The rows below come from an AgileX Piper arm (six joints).
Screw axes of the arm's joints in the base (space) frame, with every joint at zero. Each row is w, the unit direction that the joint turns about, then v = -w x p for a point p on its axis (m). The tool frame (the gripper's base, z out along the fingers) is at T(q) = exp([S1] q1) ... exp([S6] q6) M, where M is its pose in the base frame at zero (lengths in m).
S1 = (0, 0, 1, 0.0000, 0.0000, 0.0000)
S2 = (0, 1, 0, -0.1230, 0.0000, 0.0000)
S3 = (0, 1, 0, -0.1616, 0.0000, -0.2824)
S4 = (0.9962, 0, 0.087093, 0.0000, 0.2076, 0.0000)
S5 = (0, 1, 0, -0.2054, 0.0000, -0.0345)
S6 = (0.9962, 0, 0.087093, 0.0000, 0.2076, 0.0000)
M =
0.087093 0 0.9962 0.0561
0 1 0 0.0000
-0.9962 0 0.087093 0.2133
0 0 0 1
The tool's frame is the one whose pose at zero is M.
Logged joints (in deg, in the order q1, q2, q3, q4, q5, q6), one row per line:
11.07, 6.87, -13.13, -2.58, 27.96, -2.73
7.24, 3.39, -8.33, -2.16, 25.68, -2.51
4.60, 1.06, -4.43, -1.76, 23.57, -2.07
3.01, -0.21, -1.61, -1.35, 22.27, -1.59
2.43, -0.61, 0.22, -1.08, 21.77, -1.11
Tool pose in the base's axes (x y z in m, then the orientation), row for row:
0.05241, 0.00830, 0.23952, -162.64, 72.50, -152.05
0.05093, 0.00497, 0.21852, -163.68, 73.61, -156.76
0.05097, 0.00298, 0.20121, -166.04, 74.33, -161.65
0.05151, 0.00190, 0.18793, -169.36, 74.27, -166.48
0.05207, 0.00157, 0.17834, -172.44, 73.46, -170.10
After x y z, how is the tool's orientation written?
As angles about the fixed x, y, z axes (roll, pitch, yaw), in degrees.
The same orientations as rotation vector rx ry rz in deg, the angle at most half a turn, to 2 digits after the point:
-14.09, 105.76, 3.07
-10.13, 105.23, 1.08
-7.10, 104.96, 0.00
-5.02, 105.33, -0.35
-3.95, 106.32, -0.15

